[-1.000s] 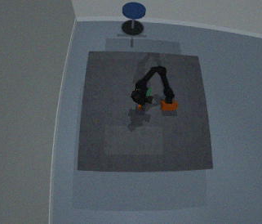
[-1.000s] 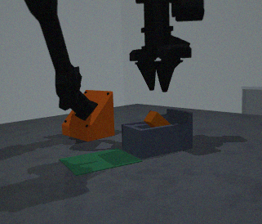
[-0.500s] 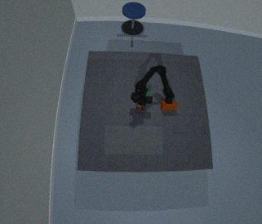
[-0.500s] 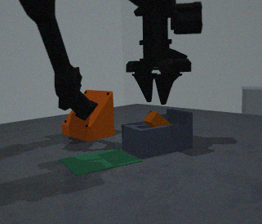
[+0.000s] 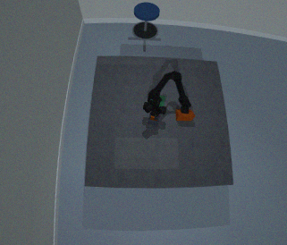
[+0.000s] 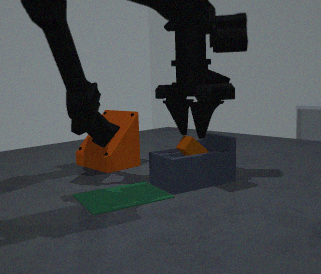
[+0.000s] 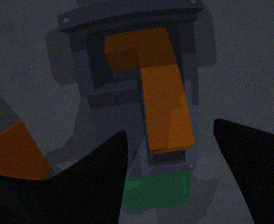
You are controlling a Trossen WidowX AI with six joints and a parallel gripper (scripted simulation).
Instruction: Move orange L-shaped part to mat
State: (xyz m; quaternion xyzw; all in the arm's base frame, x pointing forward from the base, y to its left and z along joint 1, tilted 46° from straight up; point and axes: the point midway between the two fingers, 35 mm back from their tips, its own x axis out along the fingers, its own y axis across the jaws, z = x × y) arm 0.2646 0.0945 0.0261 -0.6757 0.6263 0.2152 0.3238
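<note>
The orange l-shaped part is 1 cm behind my gripper tip, 3 cm to the left of it and 6 cm below it. The rest, counted from my gripper tip: green mat (3 cm behind, 14 cm to the right, 11 cm below).
</note>
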